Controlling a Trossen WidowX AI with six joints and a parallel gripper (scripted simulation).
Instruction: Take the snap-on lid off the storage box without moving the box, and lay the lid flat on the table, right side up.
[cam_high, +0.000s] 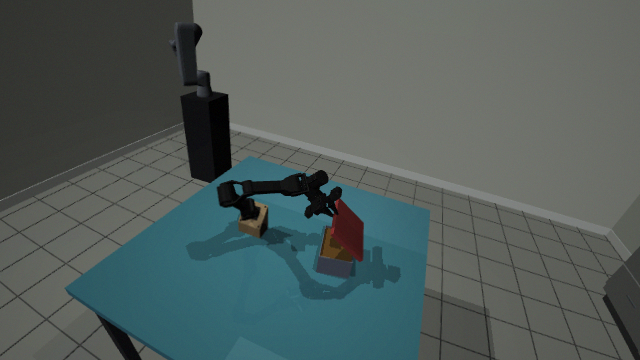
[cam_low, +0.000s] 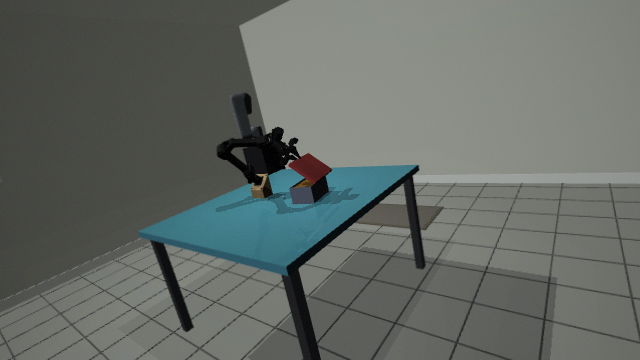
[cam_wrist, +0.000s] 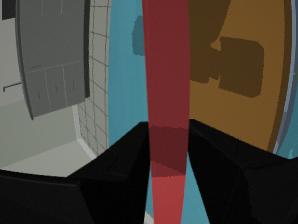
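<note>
Now: gripper tip 60 mm short of the lid, 50 mm above it and 10 mm to the right of it. From my gripper tip the other things lie so: storage box (180 mm below, 30 mm ahead, 10 mm to the right).
</note>
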